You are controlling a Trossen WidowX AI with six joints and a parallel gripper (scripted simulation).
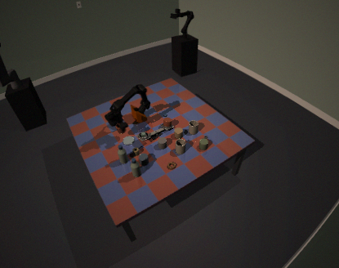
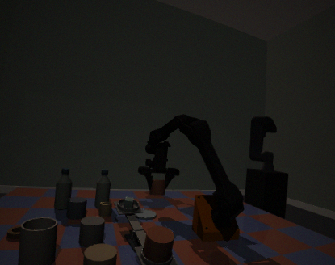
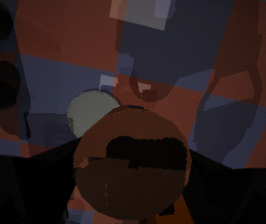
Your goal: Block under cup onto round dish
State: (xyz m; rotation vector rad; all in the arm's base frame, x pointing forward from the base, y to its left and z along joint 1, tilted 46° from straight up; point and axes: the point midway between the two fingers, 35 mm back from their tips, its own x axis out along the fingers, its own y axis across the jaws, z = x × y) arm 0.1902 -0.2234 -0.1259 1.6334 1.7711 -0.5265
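Right now my gripper tip is 140 mm short of the pale block, 140 mm to the right of it and 20 mm above it. Also, from my gripper tip: balance beam 110 mm ahead, 260 mm to the left, 70 mm below; then round dish 50 mm ahead, 30 mm to the left, 100 mm below.
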